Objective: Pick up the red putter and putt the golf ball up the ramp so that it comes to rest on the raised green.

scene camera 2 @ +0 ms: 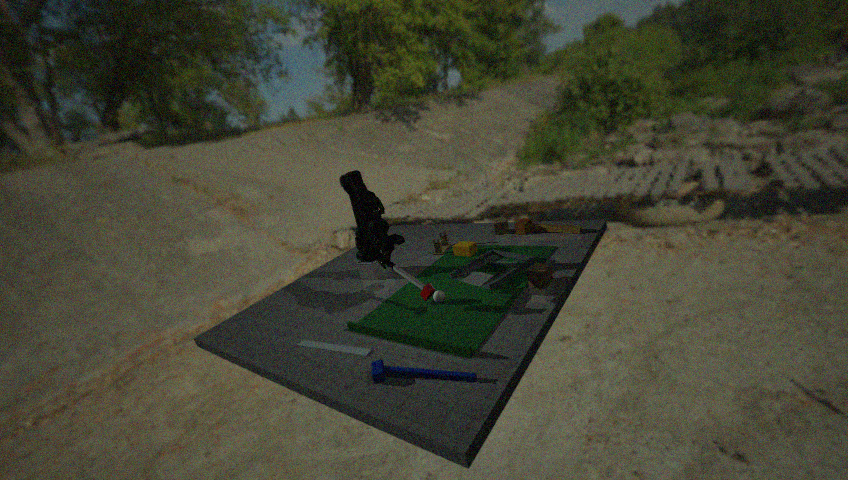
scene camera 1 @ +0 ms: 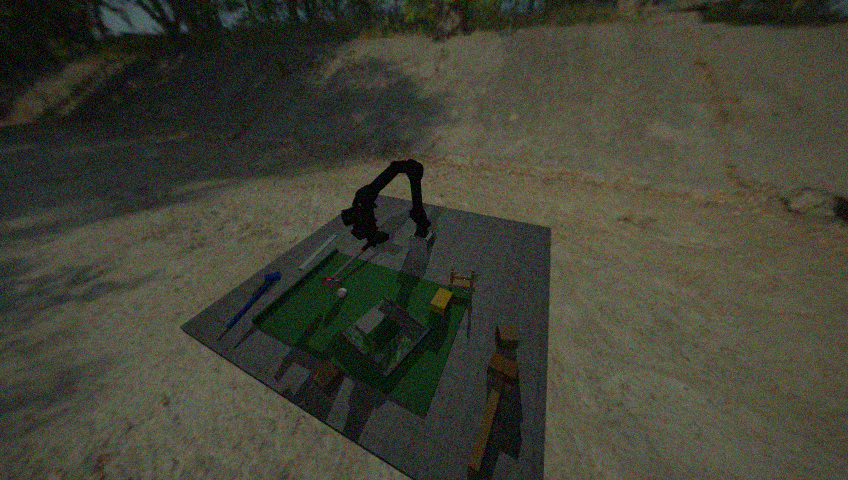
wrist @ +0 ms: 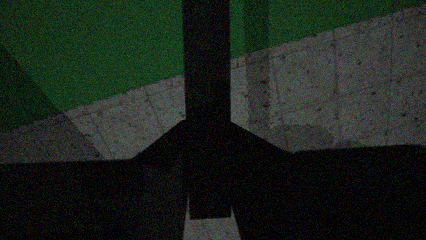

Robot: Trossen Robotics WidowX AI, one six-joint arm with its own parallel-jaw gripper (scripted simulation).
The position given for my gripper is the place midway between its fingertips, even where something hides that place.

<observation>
My gripper [scene camera 2: 386,267] carries a red putter. I also see a blue putter [scene camera 2: 378,371] and a wooden mallet [scene camera 1: 504,369].
My gripper is seen too in the wrist view [wrist: 203,128]. The wrist view does not show the blue putter: it is out of frame. The wrist view misses the wooden mallet: it is out of frame.
</observation>
